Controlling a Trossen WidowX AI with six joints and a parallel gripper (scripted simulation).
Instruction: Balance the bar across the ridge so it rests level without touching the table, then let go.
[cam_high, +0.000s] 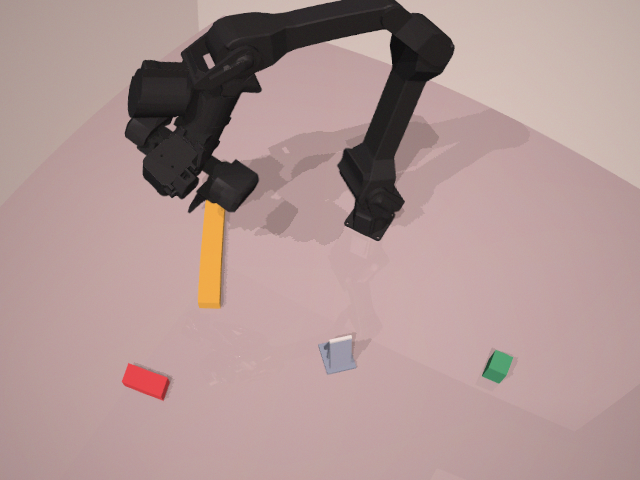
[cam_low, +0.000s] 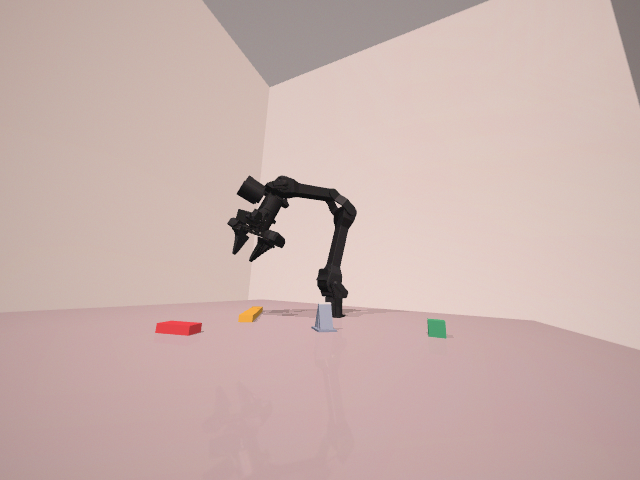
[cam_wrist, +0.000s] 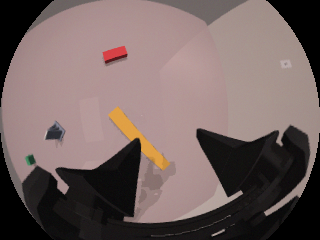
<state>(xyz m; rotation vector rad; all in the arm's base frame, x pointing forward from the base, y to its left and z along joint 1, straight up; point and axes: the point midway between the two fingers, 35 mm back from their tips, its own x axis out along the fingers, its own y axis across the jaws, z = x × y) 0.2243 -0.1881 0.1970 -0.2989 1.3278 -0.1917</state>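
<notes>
Right now the orange bar is 16 cm below my gripper tip, 6 cm behind it and 1 cm to the left of it. From my gripper tip the other things lie so: flat red block 20 cm ahead, 16 cm below, 7 cm to the left; then green cube 50 cm to the left, 15 cm below, 8 cm behind.
</notes>
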